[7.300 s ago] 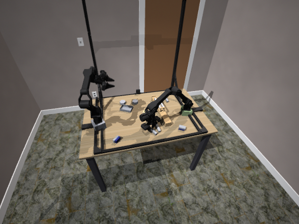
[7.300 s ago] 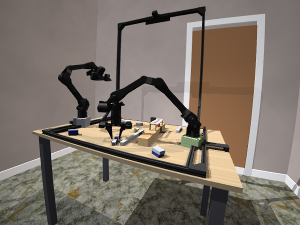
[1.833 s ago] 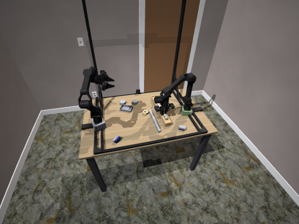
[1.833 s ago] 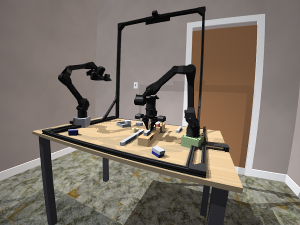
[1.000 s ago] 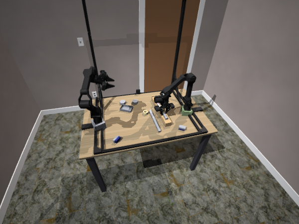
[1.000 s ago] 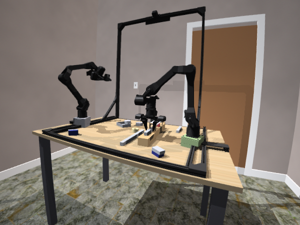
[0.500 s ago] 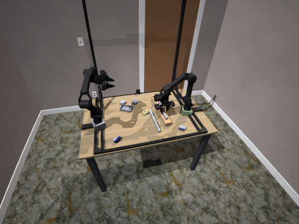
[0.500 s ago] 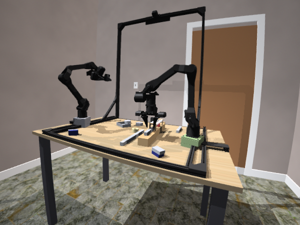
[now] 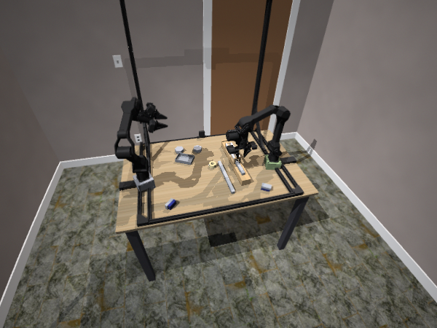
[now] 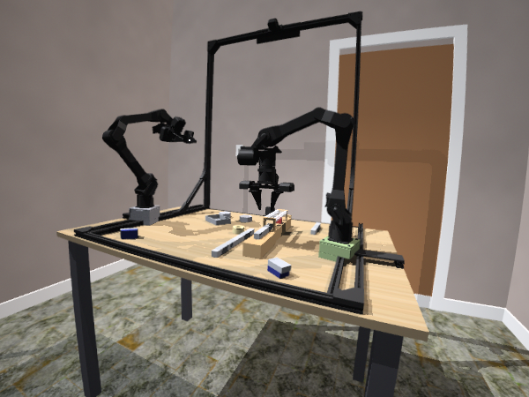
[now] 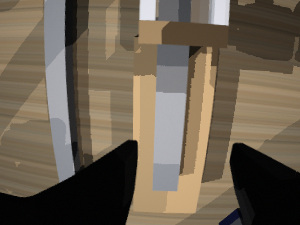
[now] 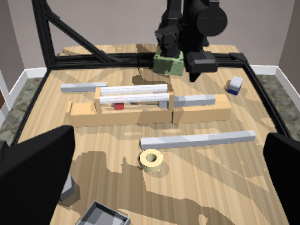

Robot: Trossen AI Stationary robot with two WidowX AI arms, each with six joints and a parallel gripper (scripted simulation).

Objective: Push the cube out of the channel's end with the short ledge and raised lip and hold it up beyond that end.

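Now: the wooden channel 130 mm behind my left hand, 10 mm to the right of it and 110 mm below it. Also, from my left hand: long grey rod: 20 mm ahead, 100 mm to the right, 150 mm below; then grey tray: 210 mm behind, 340 mm to the right, 160 mm below; then tape roll: 100 mm behind, 160 mm to the right, 150 mm below.
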